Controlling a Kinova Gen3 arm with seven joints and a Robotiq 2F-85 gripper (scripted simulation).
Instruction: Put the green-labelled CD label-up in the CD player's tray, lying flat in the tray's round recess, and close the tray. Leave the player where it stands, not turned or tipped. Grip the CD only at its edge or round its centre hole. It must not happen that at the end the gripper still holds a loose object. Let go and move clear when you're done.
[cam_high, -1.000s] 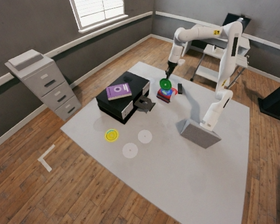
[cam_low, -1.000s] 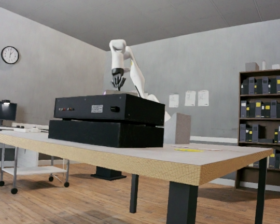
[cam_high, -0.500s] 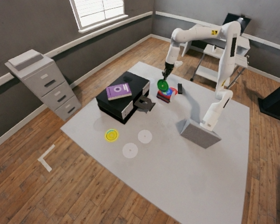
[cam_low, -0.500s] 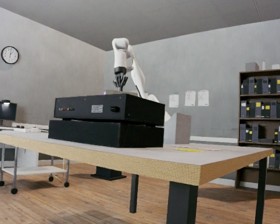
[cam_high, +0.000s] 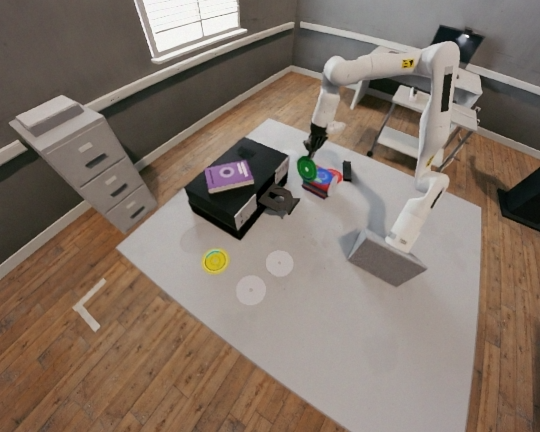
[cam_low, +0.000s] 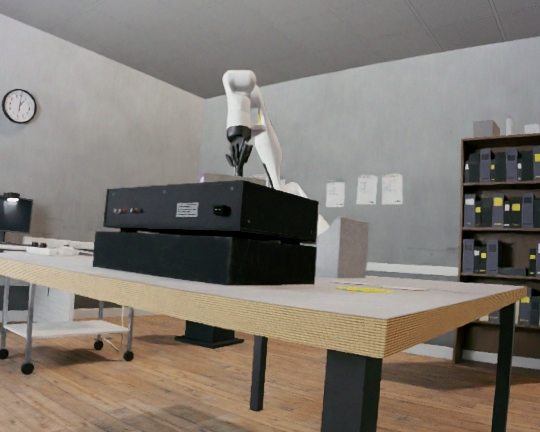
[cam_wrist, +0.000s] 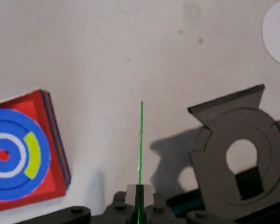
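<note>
Now: the CD 8 cm below my hand and 1 cm to the left of it. The rest, counted from my hand: purple book (29 cm ahead, 19 cm to the left, 10 cm below); black block (34 cm to the right, 29 cm below, 15 cm behind).
</note>
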